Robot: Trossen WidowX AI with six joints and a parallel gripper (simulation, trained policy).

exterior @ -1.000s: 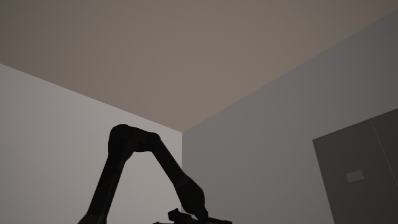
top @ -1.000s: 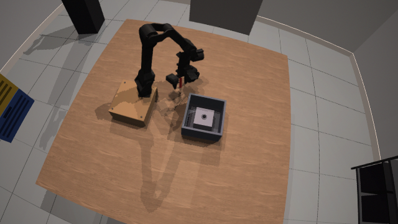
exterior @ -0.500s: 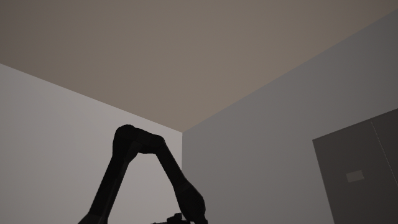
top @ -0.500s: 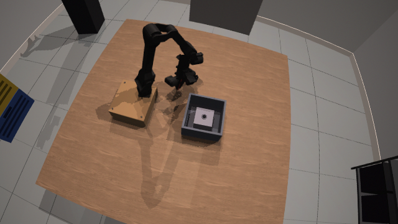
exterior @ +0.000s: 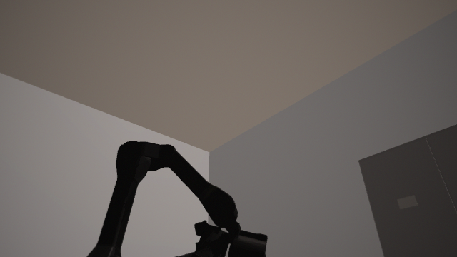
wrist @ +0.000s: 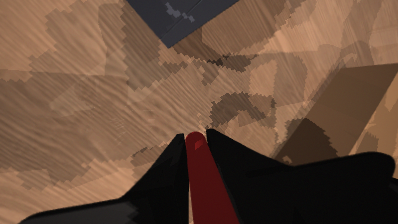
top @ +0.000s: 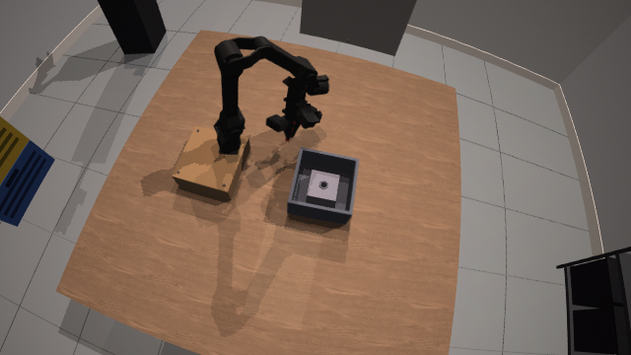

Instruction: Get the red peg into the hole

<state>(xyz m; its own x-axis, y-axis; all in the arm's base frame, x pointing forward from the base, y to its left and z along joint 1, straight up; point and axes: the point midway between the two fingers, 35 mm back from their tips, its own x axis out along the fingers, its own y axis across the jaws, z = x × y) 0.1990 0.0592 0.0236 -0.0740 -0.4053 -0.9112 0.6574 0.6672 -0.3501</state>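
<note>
Now: the light grey plate 120 mm ahead of my gripper tip, 160 mm to the right of it and 20 mm below it. Round my gripper tip: red peg (10 mm to the left, 20 mm above); dark grey box (120 mm ahead, 160 mm to the right, 30 mm below).
</note>
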